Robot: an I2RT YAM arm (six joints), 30 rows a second.
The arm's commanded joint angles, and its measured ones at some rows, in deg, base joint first. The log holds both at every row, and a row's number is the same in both.
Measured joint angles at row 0:
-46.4, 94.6, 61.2, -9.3, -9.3, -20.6
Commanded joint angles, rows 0 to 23:
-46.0, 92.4, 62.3, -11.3, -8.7, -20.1
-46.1, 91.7, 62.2, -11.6, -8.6, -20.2
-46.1, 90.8, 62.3, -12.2, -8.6, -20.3
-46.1, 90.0, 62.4, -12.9, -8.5, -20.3
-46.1, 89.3, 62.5, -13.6, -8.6, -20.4
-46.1, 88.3, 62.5, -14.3, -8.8, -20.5
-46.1, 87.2, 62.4, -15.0, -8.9, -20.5
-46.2, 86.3, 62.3, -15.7, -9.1, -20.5
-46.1, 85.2, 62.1, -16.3, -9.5, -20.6
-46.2, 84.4, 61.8, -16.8, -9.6, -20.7
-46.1, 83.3, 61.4, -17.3, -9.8, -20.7
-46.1, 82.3, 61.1, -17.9, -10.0, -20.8
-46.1, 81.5, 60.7, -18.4, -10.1, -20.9
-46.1, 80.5, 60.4, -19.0, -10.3, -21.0
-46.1, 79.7, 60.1, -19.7, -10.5, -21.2
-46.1, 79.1, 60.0, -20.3, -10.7, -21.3
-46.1, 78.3, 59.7, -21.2, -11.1, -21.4
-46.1, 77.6, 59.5, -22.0, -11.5, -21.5
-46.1, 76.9, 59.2, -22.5, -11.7, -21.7
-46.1, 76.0, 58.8, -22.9, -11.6, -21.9
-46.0, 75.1, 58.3, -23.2, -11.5, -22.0
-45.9, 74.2, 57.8, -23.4, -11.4, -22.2
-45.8, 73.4, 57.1, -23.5, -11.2, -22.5
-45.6, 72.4, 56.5, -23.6, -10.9, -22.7
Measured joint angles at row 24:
-46.3, 74.6, 58.2, -20.8, -10.4, -21.8
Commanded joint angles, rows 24 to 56:
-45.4, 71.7, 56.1, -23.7, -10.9, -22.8
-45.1, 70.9, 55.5, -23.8, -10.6, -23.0
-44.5, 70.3, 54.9, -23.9, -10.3, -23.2
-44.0, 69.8, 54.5, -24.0, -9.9, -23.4
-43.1, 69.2, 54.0, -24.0, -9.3, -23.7
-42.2, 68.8, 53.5, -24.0, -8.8, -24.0
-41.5, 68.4, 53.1, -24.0, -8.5, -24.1
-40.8, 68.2, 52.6, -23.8, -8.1, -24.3
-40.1, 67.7, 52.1, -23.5, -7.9, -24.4
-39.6, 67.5, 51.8, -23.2, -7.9, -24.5
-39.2, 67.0, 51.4, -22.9, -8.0, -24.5
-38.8, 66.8, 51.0, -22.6, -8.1, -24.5
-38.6, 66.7, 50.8, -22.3, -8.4, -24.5
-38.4, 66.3, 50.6, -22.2, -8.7, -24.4
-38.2, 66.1, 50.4, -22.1, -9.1, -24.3
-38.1, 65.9, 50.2, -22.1, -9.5, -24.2
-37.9, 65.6, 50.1, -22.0, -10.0, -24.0
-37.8, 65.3, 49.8, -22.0, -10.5, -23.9
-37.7, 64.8, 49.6, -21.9, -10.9, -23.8
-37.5, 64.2, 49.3, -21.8, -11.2, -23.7
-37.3, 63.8, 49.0, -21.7, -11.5, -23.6
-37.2, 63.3, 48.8, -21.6, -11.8, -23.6
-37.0, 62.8, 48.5, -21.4, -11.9, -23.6
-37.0, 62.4, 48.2, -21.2, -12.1, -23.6
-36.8, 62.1, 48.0, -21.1, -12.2, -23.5
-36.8, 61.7, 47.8, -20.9, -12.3, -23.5
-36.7, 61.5, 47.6, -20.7, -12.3, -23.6
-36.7, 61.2, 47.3, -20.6, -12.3, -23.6
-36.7, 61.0, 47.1, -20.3, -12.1, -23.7
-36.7, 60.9, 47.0, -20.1, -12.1, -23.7
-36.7, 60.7, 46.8, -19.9, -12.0, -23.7
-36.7, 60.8, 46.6, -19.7, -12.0, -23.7
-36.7, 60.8, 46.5, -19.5, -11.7, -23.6
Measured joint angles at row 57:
-37.0, 61.3, 47.4, -20.7, -11.3, -23.9
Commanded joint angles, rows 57 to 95:
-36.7, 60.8, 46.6, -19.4, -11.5, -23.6
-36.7, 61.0, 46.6, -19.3, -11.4, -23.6
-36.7, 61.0, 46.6, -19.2, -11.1, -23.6
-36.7, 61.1, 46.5, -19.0, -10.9, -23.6
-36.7, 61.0, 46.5, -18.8, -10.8, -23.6
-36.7, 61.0, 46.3, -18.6, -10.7, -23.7
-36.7, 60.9, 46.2, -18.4, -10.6, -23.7
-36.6, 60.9, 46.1, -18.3, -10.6, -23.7
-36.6, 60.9, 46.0, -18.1, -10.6, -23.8
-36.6, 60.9, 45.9, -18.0, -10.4, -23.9
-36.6, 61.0, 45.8, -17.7, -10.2, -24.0
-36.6, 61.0, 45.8, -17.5, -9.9, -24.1
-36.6, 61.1, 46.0, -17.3, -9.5, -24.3
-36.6, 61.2, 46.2, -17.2, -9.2, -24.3
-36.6, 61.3, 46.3, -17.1, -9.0, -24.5
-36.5, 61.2, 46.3, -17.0, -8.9, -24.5
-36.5, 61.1, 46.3, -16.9, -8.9, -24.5
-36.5, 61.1, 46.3, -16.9, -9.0, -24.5
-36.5, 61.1, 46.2, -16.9, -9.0, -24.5
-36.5, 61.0, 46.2, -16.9, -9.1, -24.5
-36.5, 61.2, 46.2, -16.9, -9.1, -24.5
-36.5, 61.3, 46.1, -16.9, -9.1, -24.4
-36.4, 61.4, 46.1, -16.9, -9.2, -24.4
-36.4, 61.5, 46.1, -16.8, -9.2, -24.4
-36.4, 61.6, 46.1, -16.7, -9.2, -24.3
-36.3, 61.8, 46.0, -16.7, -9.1, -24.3
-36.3, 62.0, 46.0, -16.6, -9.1, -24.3
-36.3, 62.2, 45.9, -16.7, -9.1, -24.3
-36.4, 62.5, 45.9, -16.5, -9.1, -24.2
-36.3, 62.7, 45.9, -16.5, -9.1, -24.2
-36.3, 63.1, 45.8, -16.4, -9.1, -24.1
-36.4, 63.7, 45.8, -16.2, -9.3, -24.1
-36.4, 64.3, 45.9, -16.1, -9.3, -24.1
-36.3, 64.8, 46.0, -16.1, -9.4, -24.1
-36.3, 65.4, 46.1, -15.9, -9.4, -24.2
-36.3, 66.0, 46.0, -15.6, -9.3, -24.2
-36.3, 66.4, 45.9, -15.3, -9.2, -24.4
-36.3, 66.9, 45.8, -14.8, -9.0, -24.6
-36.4, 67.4, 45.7, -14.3, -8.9, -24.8
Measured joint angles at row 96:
-36.7, 66.6, 46.5, -15.8, -9.1, -24.3
